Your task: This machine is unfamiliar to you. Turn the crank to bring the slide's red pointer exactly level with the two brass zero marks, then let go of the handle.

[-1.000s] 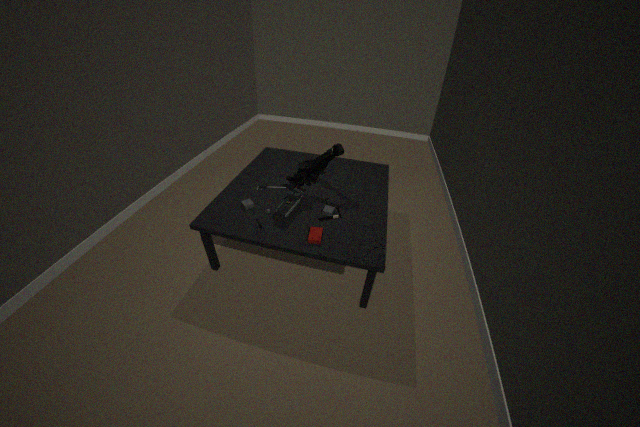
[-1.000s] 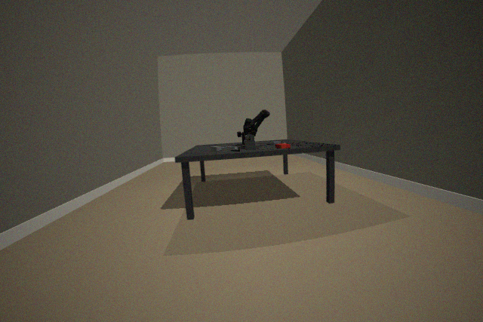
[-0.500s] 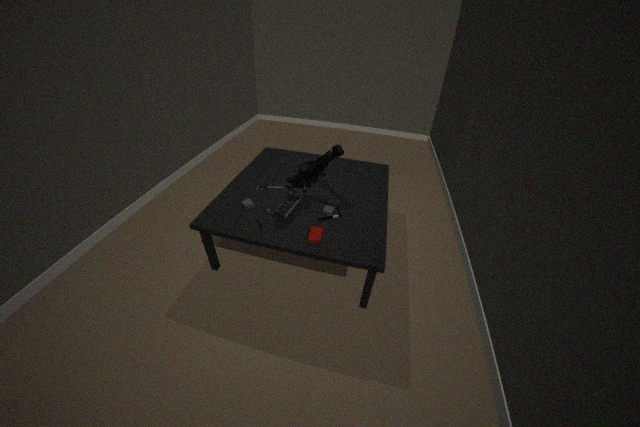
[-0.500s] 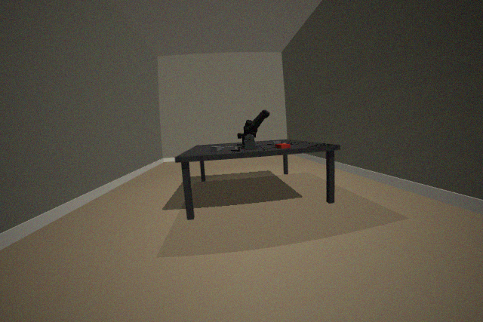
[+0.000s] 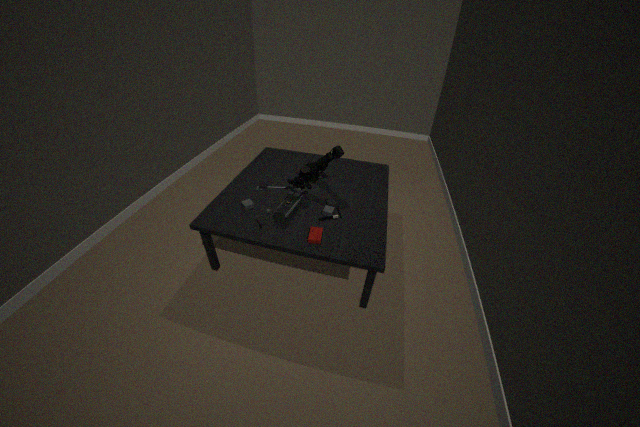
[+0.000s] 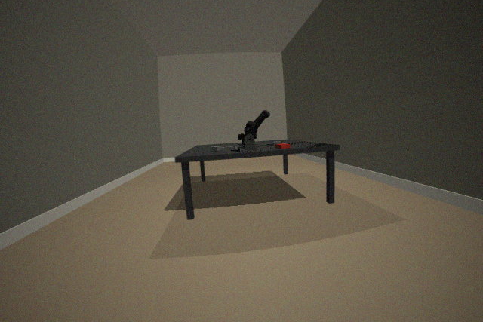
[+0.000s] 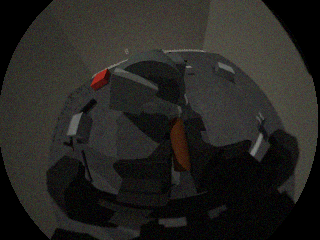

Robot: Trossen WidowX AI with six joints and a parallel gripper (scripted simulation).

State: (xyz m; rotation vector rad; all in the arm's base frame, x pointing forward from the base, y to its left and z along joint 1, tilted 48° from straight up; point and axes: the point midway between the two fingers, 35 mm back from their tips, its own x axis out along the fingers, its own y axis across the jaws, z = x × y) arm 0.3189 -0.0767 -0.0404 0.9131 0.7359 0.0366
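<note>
Right now my gripper tip is 13 cm short of the red pointer, 4 cm below it and 1 cm to the left of it. Round my gripper tip: crank handle: 3 cm above, 2 cm behind.
</note>
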